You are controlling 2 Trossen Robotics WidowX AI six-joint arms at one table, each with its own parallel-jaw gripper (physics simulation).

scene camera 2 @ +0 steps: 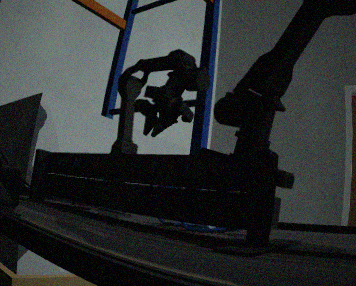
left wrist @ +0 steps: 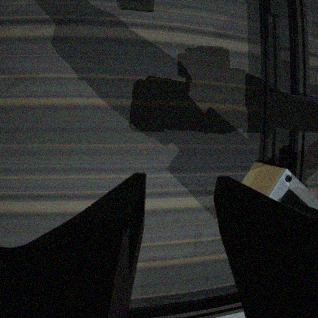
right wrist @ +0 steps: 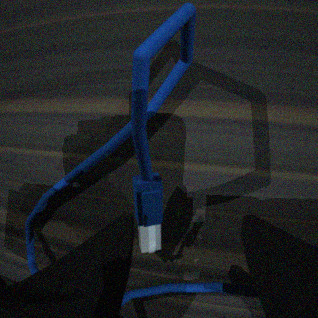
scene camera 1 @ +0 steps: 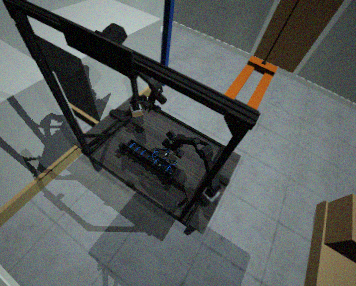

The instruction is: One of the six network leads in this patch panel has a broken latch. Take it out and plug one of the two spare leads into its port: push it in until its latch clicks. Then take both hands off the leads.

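Frame: origin at the left arm's base, x right, y down, z ahead, level; metres.
Seen in the pictures: left gripper, fingertip midpoint: [scene camera 2: 148, 135] [left wrist: 180, 185] [scene camera 1: 146, 111]; right gripper, fingertip midpoint: [right wrist: 188, 224] [scene camera 1: 170, 151]; left arm's base, link origin: [scene camera 1: 135, 107]; right arm's base, link origin: [scene camera 1: 210, 192].
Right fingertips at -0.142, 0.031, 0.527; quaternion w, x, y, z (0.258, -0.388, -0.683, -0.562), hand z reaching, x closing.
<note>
Offsets run from my right fingertips to a thing's middle, as dx, dy, dz. "*": to the spot under its first point.
The black patch panel @[+0.196, -0.016, +0.024] [scene camera 1: 141, 159] [scene camera 2: 150, 200] stands on the table with blue leads in it. A blue lead's plug @[+0.024, +0.022, -0.010] [right wrist: 149, 207] with a clear tip shows in the right wrist view, near the finger at the left of the picture; its cable loops above it. My right gripper [right wrist: 188, 224] is open, its fingers wide apart and not clamping that plug. Its fingertips are hidden in scene camera 2. My left gripper [left wrist: 180, 185] [scene camera 2: 150, 134] is partly open and empty, high and away from the panel. Which lead has the broken latch cannot be told.
Another blue cable @[* +0.043, +0.030, +0.040] [right wrist: 200, 288] crosses low in the right wrist view. Blue cable [scene camera 2: 192, 226] also lies behind the panel's lower edge in scene camera 2. A tan and silver block [left wrist: 267, 182] is near the left fingers in the picture. A black frame [scene camera 1: 165, 77] spans above the table.
</note>
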